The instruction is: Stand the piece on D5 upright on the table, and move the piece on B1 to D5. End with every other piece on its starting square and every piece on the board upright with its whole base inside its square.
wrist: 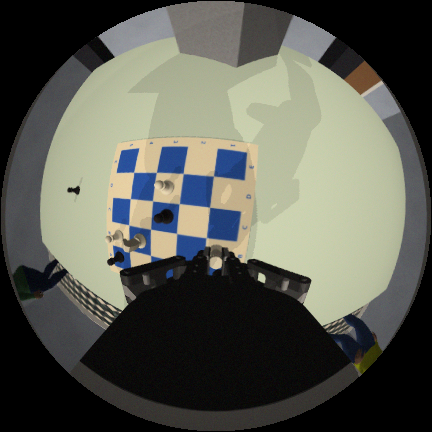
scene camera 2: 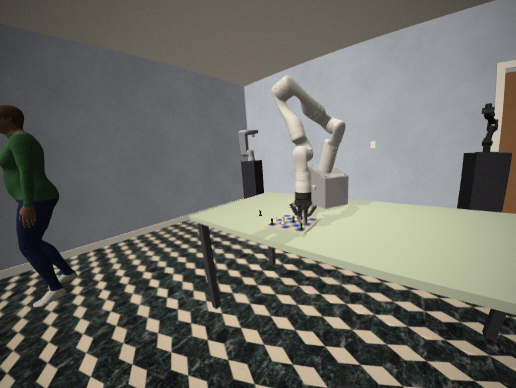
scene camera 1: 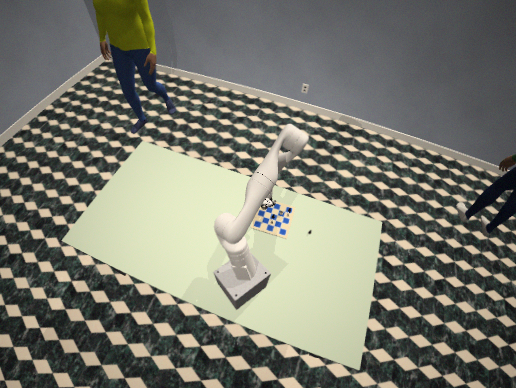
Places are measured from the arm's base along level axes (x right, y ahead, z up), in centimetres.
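Pixels of known places: gripper, fingertip midpoint: [wrist: 215, 254] [scene camera 2: 302, 224] [scene camera 1: 264, 207]; arm's base at its link origin: [scene camera 2: 324, 170] [scene camera 1: 246, 271].
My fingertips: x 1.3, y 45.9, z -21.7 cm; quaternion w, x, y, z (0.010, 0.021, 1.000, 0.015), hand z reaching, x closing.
Note:
For each thing: its middle in the pictures, then the offset to it from my fingertips. "*": a spot on its surface instead. Level surfaces: height alone.
- board at the middle of its body: [wrist: 164, 216] [scene camera 2: 292, 222] [scene camera 1: 273, 217] dx +6.7, dy -4.3, dz -1.3 cm
- small black piece at the middle of its body: [wrist: 72, 189] [scene camera 1: 310, 231] [scene camera 2: 260, 213] dx +29.2, dy -9.6, dz +0.0 cm
- Square D5 at a spot on its surface: [wrist: 119, 186] * dx +14.4, dy -8.7, dz -1.0 cm
- white knight at the middle of its body: [wrist: 131, 243] dx +10.8, dy -1.0, dz +1.0 cm
- pale green table at its surface level: dz -1.6 cm
My gripper [scene camera 1: 268, 203] [scene camera 2: 302, 220] [wrist: 215, 254] is shut on a white piece [wrist: 216, 260] at B1, low over the board [scene camera 1: 270, 232] [scene camera 2: 287, 229] [wrist: 253, 175]. Whether this piece touches the board is hidden. A small black piece [scene camera 1: 309, 232] [scene camera 2: 260, 213] [wrist: 73, 190] stands upright on the table, off the board on the 5 side. Square D5 [wrist: 119, 186] is bare. On the board are a white piece [wrist: 164, 186] on D3, a black one [wrist: 164, 216] on C3, a white one [wrist: 117, 236] on B5, a white knight [wrist: 135, 242] on B4 and a black one [wrist: 116, 258] on A5.
A black piece [scene camera 2: 301, 227] stands at A1, close to the fingers; the gripper hides it in the wrist view. The grey robot base [scene camera 1: 242, 282] [scene camera 2: 334, 191] [wrist: 210, 35] stands on the pale green table [scene camera 1: 165, 210] [scene camera 2: 400, 240] [wrist: 350, 225] beyond the E side.

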